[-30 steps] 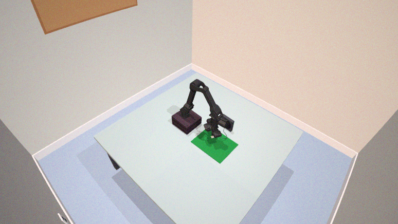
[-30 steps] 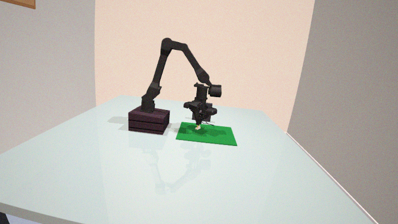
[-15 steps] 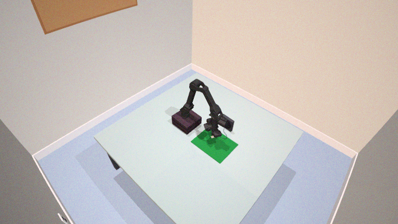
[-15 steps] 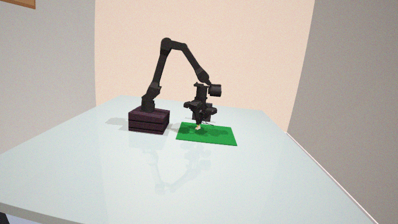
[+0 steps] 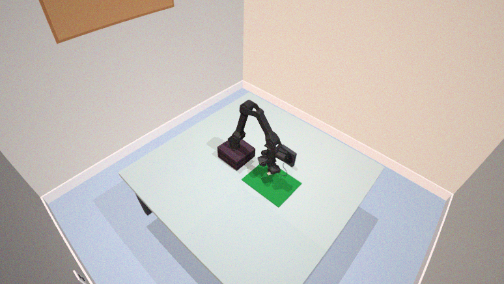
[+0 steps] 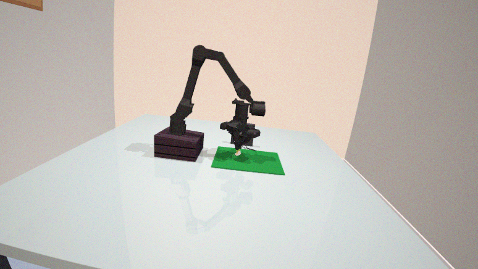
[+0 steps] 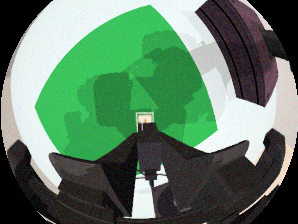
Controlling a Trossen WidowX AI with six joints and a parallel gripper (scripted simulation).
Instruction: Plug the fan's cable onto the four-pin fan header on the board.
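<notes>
Right now the dark plug is 10 mm to the left of my gripper tip and 10 mm above it. Round my gripper tip: green board (60 mm below, 50 mm ahead, 40 mm to the right); then dark square fan (160 mm to the left, 20 mm above, 10 mm ahead).
</notes>
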